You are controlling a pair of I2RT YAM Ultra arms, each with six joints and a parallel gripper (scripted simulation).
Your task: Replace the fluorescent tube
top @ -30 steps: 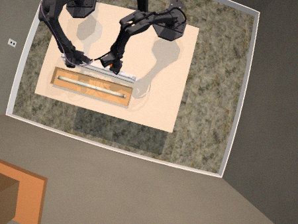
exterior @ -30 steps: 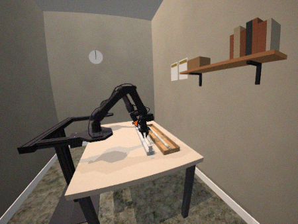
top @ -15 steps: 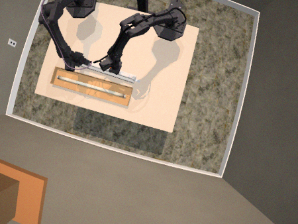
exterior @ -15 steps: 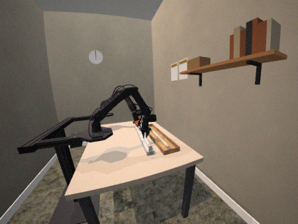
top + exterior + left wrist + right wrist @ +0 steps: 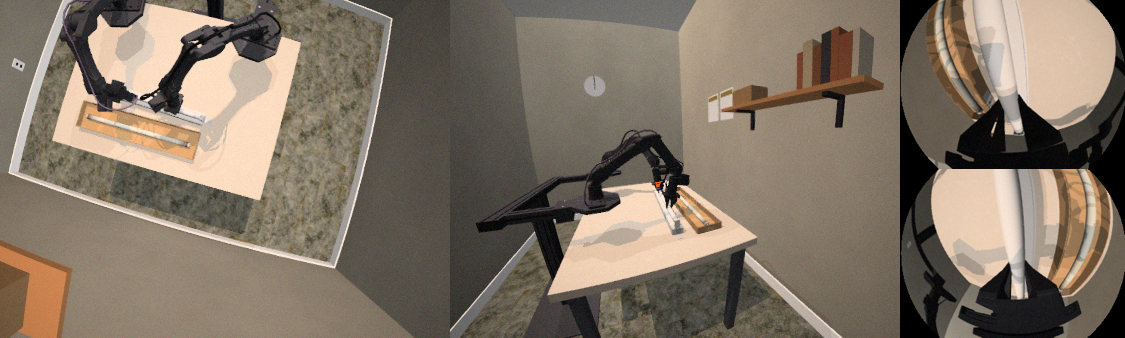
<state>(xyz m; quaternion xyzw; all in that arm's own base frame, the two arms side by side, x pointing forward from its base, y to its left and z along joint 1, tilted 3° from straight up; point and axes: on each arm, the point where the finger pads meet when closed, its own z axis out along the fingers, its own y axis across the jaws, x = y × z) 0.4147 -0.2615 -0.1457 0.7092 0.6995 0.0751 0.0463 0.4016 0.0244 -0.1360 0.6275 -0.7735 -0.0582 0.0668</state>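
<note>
Now: the LED tube 1 cm ahead of my right hand and 12 cm to the left of it. The rest, counted from my right hand: carton 16 cm ahead, 10 cm to the left, 5 cm below; then light fixture 1 cm ahead, 12 cm to the left, 1 cm below; then old fluorescent tube 16 cm ahead, 10 cm to the left, 5 cm below.
</note>
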